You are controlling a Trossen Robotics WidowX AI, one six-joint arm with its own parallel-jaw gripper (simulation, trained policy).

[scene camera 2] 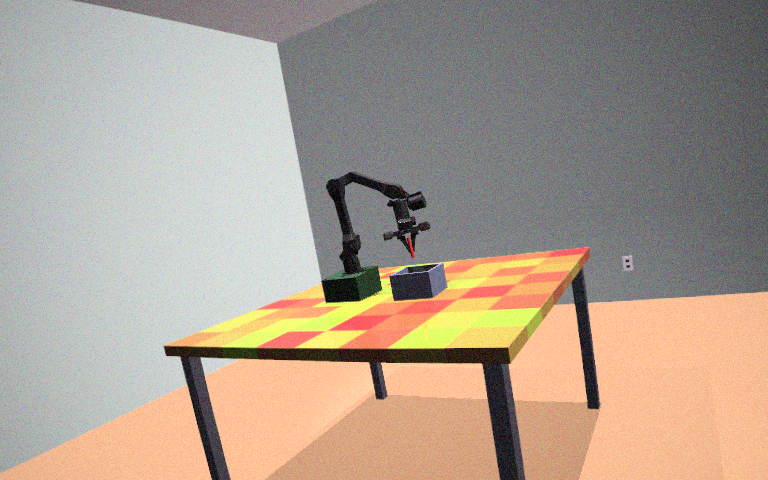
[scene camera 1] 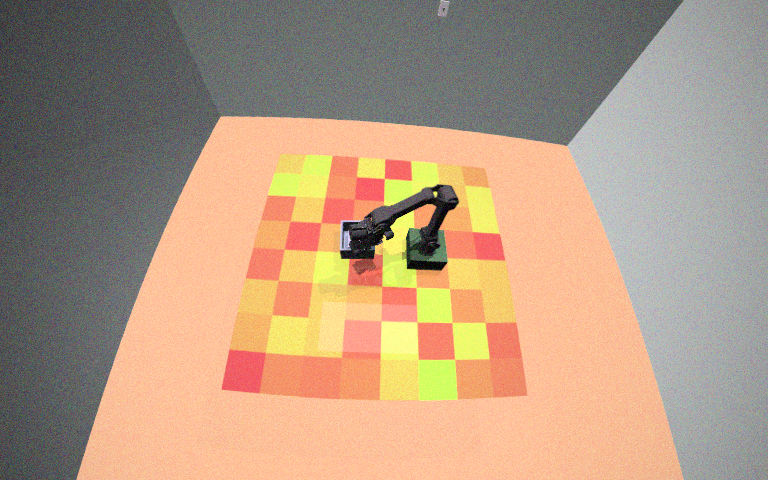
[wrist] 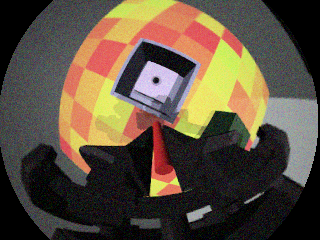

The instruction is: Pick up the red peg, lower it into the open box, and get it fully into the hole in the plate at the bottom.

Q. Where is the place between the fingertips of the gripper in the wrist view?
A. At 157, 128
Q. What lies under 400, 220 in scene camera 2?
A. The gripper.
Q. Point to a red peg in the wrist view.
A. At 163, 163
